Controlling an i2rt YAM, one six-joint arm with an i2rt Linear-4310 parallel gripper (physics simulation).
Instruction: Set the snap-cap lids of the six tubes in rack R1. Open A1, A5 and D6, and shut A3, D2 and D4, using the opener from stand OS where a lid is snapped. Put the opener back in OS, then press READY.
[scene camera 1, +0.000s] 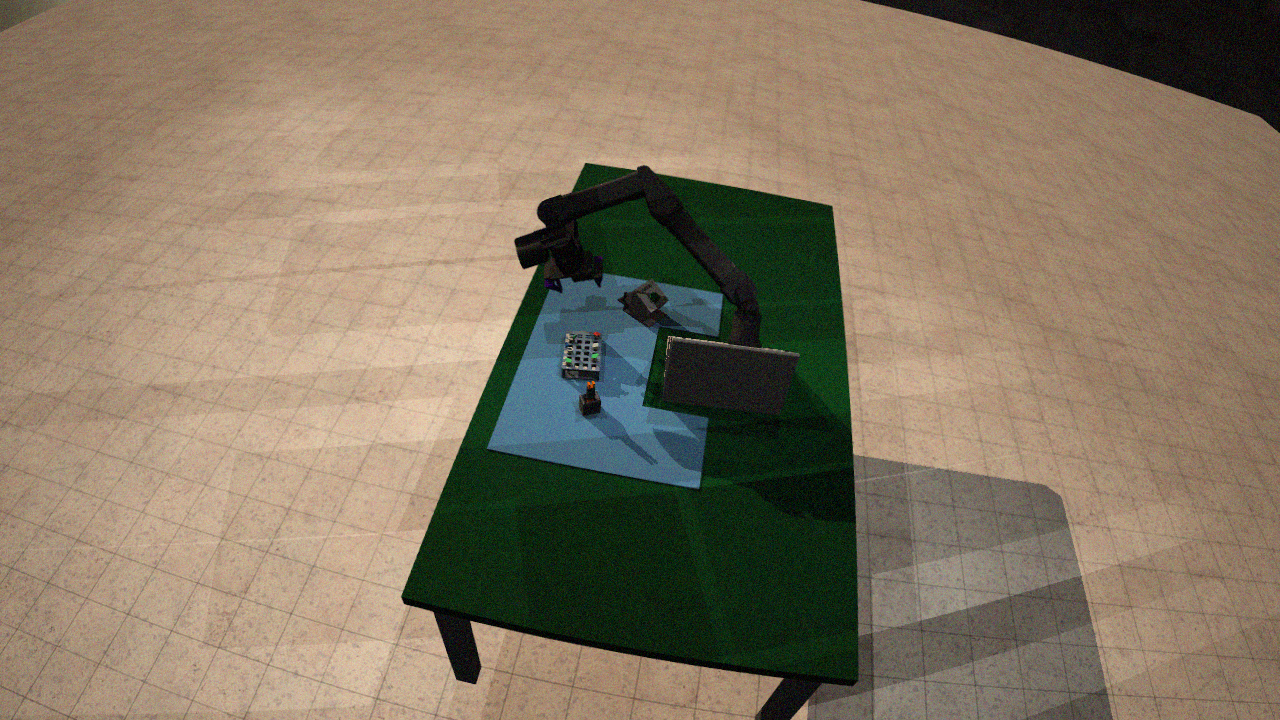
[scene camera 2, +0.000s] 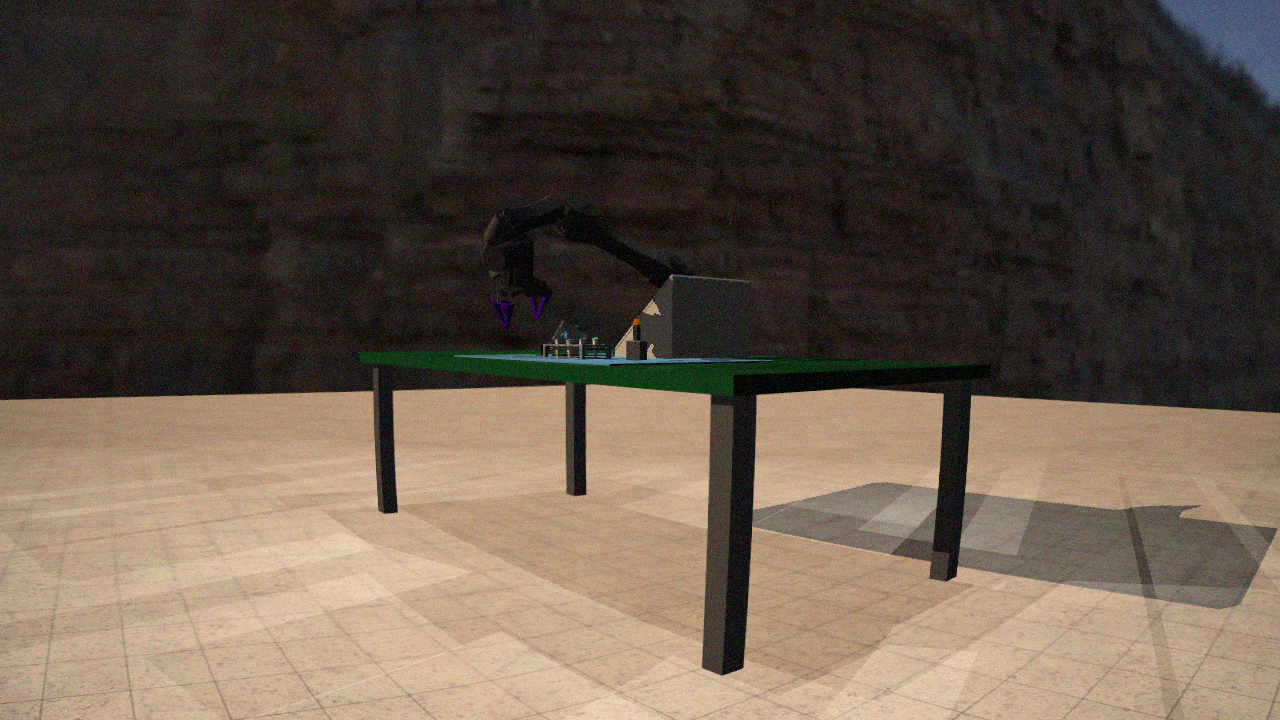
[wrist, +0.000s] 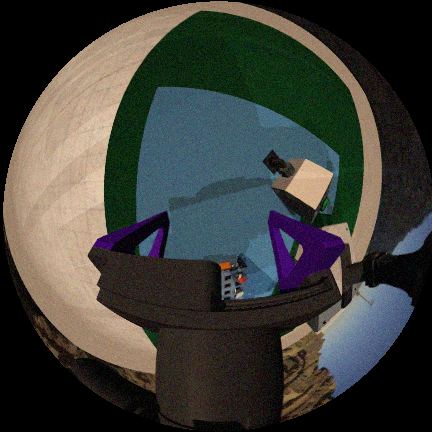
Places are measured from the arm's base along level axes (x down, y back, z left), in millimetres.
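Pixels of known places: gripper, fingertip midpoint: (scene camera 1: 580, 288) (scene camera 2: 521, 323) (wrist: 218, 216); arm's base, link origin: (scene camera 1: 743, 345) (scene camera 2: 696, 307) (wrist: 345, 275).
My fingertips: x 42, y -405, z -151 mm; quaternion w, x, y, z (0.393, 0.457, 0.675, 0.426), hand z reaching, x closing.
Note:
Ahead of a thing's pixels: the offset from my fingertips to its top centre. Level surfaces: height alone.
Rack R1 {dx +18, dy +44, dz +163 mm} (scene camera 1: 581, 369) (wrist: 227, 286) stands on the blue mat, with small red, green and pale lids on it. The lids are too small to tell open from shut, and my gripper's body hides part of the rack in the wrist view. The opener {dx -9, dy +94, dz +316 mm} (scene camera 1: 590, 385) (scene camera 2: 636, 322), orange-topped, stands upright in the dark stand OS {dx +36, dy +94, dz +316 mm} (scene camera 1: 588, 405) (scene camera 2: 636, 350) beside the rack. My gripper (scene camera 1: 577, 284) (scene camera 2: 521, 322) (wrist: 218, 216) is open and empty, purple fingers wide apart, high above the mat's far end, away from the rack. READY cannot be told for certain.
A tilted box {dx -8, dy +162, dz -39 mm} (scene camera 1: 640, 309) (wrist: 306, 182) with a green part stands on the mat {dx +76 mm} (scene camera 1: 537, 429) (wrist: 200, 125), between rack and arm base. A large grey upright panel (scene camera 1: 729, 376) (scene camera 2: 711, 317) stands beside the arm's base on the green table (scene camera 1: 572, 555) (scene camera 2: 680, 377).

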